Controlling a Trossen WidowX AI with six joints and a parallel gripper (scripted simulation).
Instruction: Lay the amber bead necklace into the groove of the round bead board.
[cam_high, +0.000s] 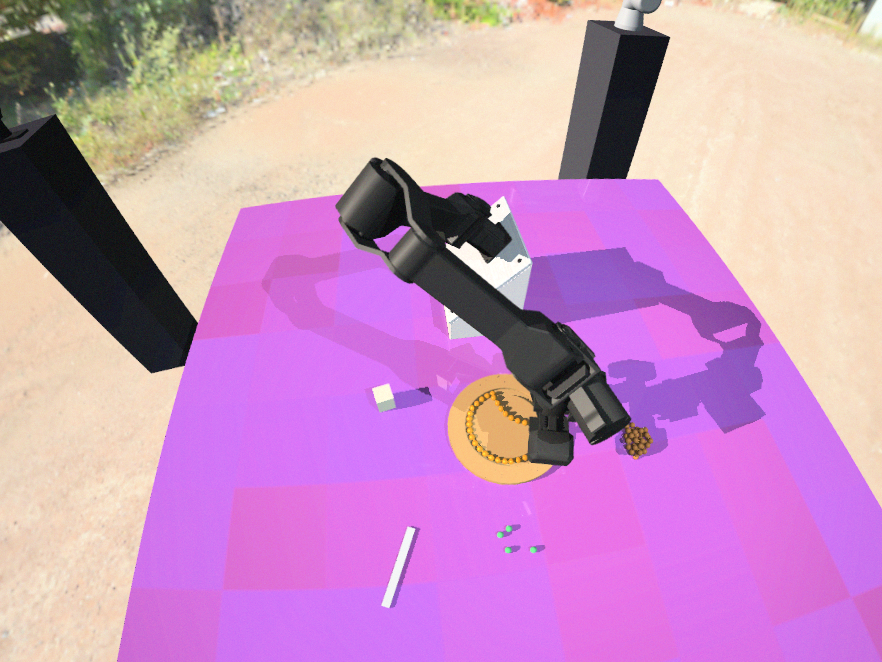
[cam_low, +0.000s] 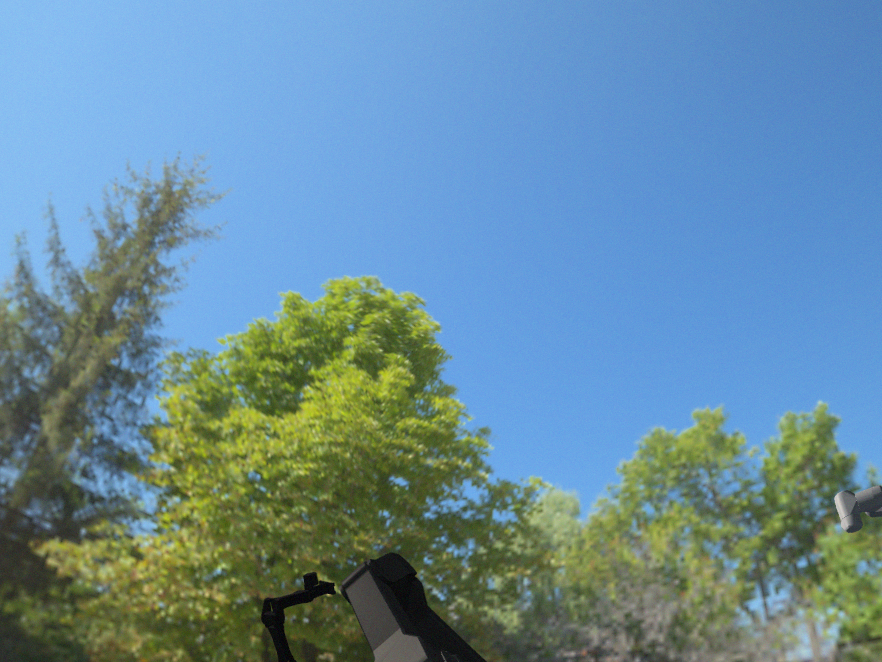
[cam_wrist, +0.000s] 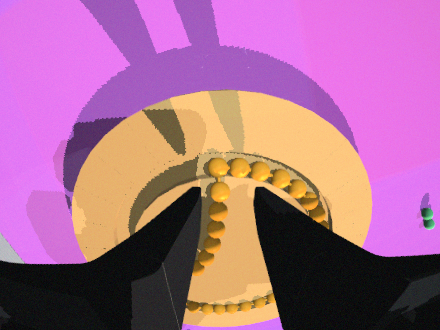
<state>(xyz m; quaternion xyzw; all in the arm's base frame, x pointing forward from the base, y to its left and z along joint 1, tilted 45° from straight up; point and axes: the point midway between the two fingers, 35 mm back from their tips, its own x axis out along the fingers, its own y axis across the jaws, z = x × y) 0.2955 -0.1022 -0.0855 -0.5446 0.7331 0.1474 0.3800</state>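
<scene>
Now: the round tan bead board 5 cm to the right of my gripper tip, 2 cm behind it and 1 cm below it. Round my gripper tip: small cream cube: 24 cm to the right, 12 cm behind, 1 cm below; white bar: 27 cm to the right, 15 cm ahead, 2 cm below.
</scene>
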